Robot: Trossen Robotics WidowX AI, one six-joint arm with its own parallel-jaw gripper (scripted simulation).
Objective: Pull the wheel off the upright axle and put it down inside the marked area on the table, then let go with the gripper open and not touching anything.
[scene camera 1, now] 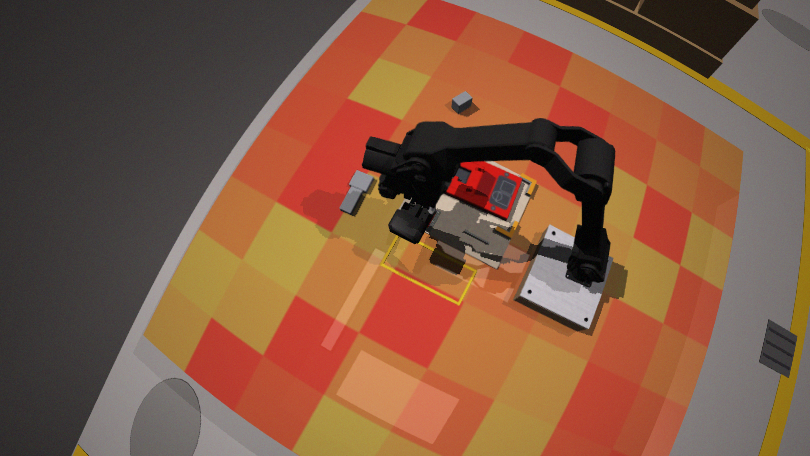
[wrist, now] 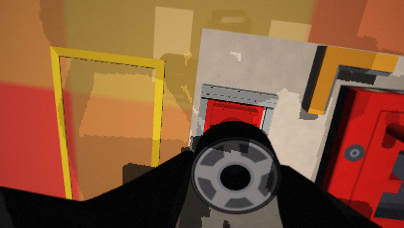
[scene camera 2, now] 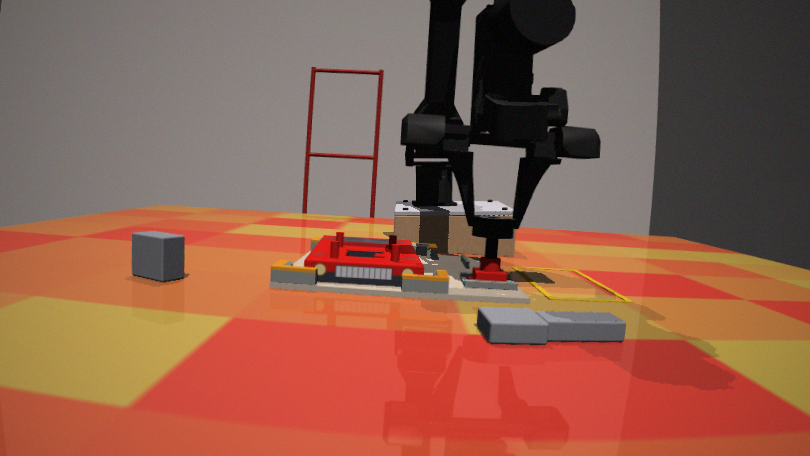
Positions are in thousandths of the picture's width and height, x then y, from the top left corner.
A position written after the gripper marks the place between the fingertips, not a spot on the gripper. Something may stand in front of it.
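Observation:
The gripper (scene camera 2: 609, 499) is visible; scene camera 1 also shows the gripper (scene camera 1: 527, 459), as does the wrist view, with the gripper (wrist: 580, 730). A wheel (scene camera 2: 609, 499) is present, and the wrist view shows the wheel (wrist: 566, 629) too. Also visible: a red car body (scene camera 1: 592, 405).

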